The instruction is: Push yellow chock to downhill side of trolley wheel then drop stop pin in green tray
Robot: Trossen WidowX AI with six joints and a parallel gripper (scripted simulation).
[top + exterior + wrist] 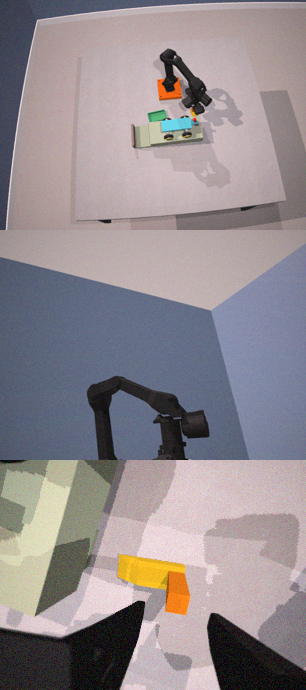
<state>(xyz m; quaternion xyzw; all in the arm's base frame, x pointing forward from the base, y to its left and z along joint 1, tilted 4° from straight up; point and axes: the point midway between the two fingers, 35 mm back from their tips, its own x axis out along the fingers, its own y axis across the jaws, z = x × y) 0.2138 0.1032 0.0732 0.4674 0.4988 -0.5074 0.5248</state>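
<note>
The yellow chock is 60 mm below my gripper tip and 20 mm ahead of it. Round my gripper tip: red-headed stop pin 120 mm ahead, 50 mm above, 30 mm to the right; green tray 240 mm to the right, 90 mm below, 30 mm behind; blue trolley 150 mm to the right, 120 mm ahead, 40 mm above.
</note>
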